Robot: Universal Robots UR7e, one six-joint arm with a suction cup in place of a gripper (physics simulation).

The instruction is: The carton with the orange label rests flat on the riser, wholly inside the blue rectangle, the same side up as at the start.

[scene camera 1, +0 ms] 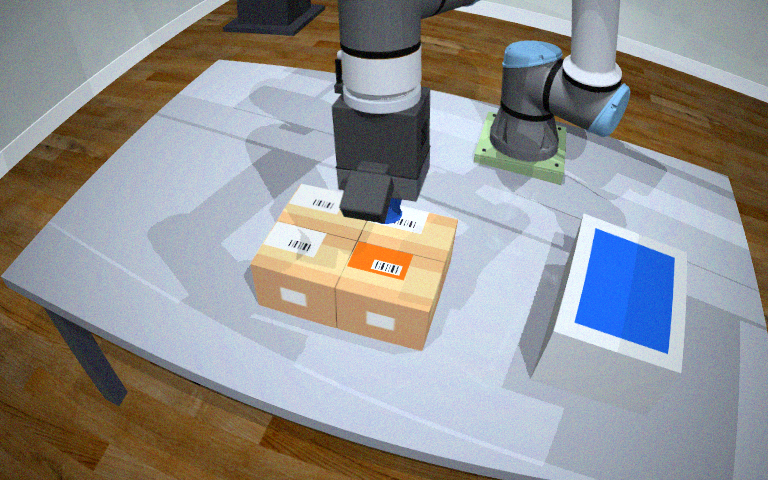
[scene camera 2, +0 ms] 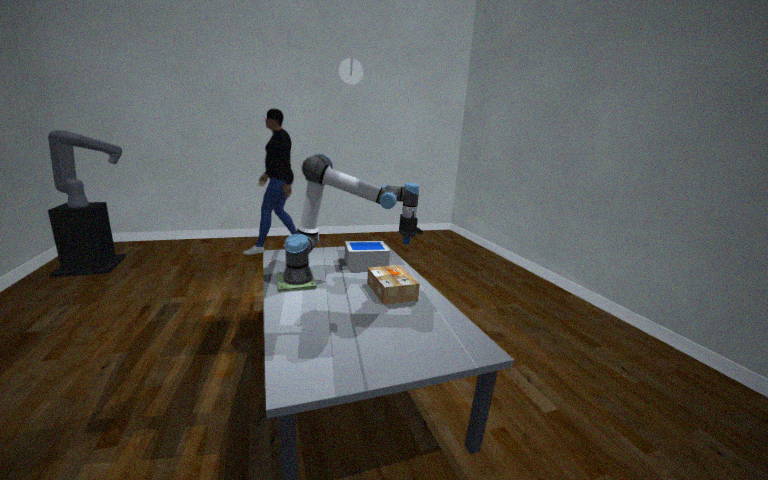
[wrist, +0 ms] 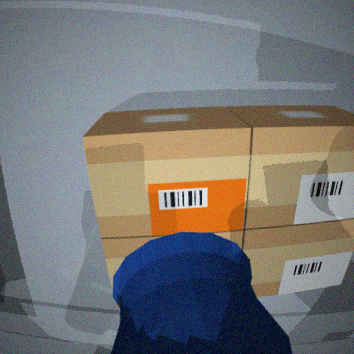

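Where they show: hand at its tool point: (scene camera 2: pixel 406 243) (wrist: pixel 183 289); arm's base at its link origin: (scene camera 1: pixel 524 141) (scene camera 2: pixel 297 278).
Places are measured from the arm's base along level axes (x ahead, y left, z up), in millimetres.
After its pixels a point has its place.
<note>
The carton with the orange label (scene camera 1: pixel 385 283) {x 519, y -158, z 65 mm} (scene camera 2: pixel 393 271) {x 476, y -178, z 68 mm} (wrist: pixel 200 220) {x 468, y -179, z 65 mm} lies flat on the table, label up, at the front right of a tight block with three white-labelled cartons in scene camera 1. My suction cup (scene camera 1: pixel 393 218) (scene camera 2: pixel 406 240) (wrist: pixel 182 260) is off and holds nothing. It hangs in the air above the block, clearly apart from it in scene camera 2. In the wrist view it hides part of the carton behind the orange-labelled one. The white riser (scene camera 1: pixel 600 367) {x 570, y 160, z 51 mm} (scene camera 2: pixel 368 260) {x 429, y 92, z 34 mm} stands at the right in scene camera 1, with the blue rectangle (scene camera 1: pixel 625 291) {x 460, y 181, z 93 mm} (scene camera 2: pixel 367 246) {x 448, y 178, z 93 mm} on top.
White-labelled cartons (scene camera 1: pixel 300 266) {x 526, y -277, z 65 mm} (wrist: pixel 280 200) {x 481, y -249, z 65 mm} touch the orange-labelled one at its left and back. The green base plate (scene camera 1: pixel 518 166) {x 84, y -5, z -9 mm} (scene camera 2: pixel 296 285) {x -18, y -81, z -4 mm} of the arm is on the table (scene camera 1: pixel 169 350) {x 679, y -446, z -27 mm} (scene camera 2: pixel 317 367) {x -27, y -711, z -27 mm}. A person (scene camera 2: pixel 277 158) and another arm (scene camera 2: pixel 63 164) stand beyond the table.
</note>
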